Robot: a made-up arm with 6 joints. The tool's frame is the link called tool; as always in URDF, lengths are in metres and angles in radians. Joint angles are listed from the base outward.
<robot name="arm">
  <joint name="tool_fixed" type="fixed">
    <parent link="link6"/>
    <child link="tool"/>
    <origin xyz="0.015 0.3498 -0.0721"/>
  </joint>
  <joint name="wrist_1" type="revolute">
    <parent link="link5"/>
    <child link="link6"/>
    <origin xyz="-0.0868 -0.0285 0.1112" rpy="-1.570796 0 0"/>
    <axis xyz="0 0 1"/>
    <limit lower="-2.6" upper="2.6"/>
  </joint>
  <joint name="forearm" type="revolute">
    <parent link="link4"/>
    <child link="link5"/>
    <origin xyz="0.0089 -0.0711 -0.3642" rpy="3.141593 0 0"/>
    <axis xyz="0 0 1"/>
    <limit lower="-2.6" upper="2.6"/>
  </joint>
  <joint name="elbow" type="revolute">
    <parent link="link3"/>
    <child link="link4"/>
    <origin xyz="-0.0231 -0.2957 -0.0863" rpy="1.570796 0 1.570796"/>
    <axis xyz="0 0 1"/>
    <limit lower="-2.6" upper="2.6"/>
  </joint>
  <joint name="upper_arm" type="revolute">
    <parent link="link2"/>
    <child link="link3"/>
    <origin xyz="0.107 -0.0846 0.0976" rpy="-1.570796 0 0"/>
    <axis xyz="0 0 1"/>
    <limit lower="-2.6" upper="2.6"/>
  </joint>
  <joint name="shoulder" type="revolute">
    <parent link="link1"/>
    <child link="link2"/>
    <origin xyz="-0.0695 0.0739 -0.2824" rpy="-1.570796 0 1.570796"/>
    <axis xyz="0 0 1"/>
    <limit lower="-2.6" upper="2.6"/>
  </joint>
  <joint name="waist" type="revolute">
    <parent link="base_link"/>
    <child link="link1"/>
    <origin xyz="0 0 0.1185"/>
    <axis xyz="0 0 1"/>
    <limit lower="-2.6" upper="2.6"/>
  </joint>
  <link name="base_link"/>
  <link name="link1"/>
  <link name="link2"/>
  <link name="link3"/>
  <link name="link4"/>
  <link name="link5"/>
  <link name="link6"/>
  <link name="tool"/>
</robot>
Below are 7 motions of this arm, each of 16 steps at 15 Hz.
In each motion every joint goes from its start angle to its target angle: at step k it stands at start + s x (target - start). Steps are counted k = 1, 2, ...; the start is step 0. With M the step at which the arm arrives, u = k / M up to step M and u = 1 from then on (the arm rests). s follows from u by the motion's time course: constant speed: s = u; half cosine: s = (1 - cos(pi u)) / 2; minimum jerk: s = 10 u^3 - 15 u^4 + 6 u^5.
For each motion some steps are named. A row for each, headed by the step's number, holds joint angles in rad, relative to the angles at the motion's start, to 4 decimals.
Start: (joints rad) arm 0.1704 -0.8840 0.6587 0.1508 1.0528 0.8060
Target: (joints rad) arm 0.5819 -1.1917 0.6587 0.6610 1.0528 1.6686
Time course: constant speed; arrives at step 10
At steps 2, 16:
2: 0.0823 -0.0615 0.0000 0.1020 0.0000 0.1725
16: 0.4115 -0.3077 0.0000 0.5102 0.0000 0.8626

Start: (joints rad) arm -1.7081 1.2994 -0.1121 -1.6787 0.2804 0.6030
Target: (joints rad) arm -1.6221 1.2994 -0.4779 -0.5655 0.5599 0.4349
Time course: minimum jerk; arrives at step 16
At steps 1, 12, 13, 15, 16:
1: 0.0002 0.0000 -0.0008 0.0025 0.0006 -0.0004
12: 0.0771 0.0000 -0.3279 0.9980 0.2506 -0.1507
13: 0.0818 0.0000 -0.3480 1.0589 0.2659 -0.1599
15: 0.0858 0.0000 -0.3650 1.1107 0.2789 -0.1677
16: 0.0860 0.0000 -0.3658 1.1132 0.2795 -0.1681

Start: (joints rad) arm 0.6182 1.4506 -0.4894 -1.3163 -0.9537 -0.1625
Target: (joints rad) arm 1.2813 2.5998 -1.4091 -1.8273 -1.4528 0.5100
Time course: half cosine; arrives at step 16
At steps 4, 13, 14, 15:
4: 0.0971 0.1683 -0.1347 -0.0748 -0.0731 0.0985
13: 0.6072 1.0524 -0.8422 -0.4679 -0.4570 0.6158
14: 0.6379 1.1055 -0.8847 -0.4916 -0.4801 0.6469
15: 0.6567 1.1382 -0.9109 -0.5061 -0.4943 0.6660

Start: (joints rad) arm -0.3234 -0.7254 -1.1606 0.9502 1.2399 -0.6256
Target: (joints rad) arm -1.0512 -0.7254 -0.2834 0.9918 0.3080 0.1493
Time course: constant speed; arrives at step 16
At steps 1, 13, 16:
1: -0.0455 0.0000 0.0548 0.0026 -0.0582 0.0484
13: -0.5913 0.0000 0.7127 0.0338 -0.7572 0.6296
16: -0.7278 0.0000 0.8772 0.0416 -0.9319 0.7749

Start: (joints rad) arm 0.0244 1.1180 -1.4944 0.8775 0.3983 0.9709
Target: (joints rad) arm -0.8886 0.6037 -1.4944 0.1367 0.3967 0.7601
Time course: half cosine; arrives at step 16
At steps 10, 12, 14, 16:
10: -0.6312 -0.3556 0.0000 -0.5121 -0.0011 -0.1457
12: -0.7793 -0.4390 0.0000 -0.6323 -0.0014 -0.1799
14: -0.8783 -0.4947 0.0000 -0.7126 -0.0015 -0.2028
16: -0.9130 -0.5143 0.0000 -0.7408 -0.0016 -0.2108

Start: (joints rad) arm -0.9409 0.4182 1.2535 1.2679 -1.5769 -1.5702
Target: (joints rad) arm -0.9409 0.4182 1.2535 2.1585 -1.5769 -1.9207
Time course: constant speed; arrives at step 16
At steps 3, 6, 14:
3: 0.0000 0.0000 0.0000 0.1670 0.0000 -0.0657
6: 0.0000 0.0000 0.0000 0.3340 0.0000 -0.1314
14: 0.0000 0.0000 0.0000 0.7793 0.0000 -0.3067

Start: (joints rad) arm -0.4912 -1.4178 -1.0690 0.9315 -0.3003 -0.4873
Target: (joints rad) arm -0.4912 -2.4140 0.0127 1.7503 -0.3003 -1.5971
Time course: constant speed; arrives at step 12
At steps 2, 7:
2: 0.0000 -0.1660 0.1803 0.1365 0.0000 -0.1850
7: 0.0000 -0.5811 0.6310 0.4776 0.0000 -0.6474

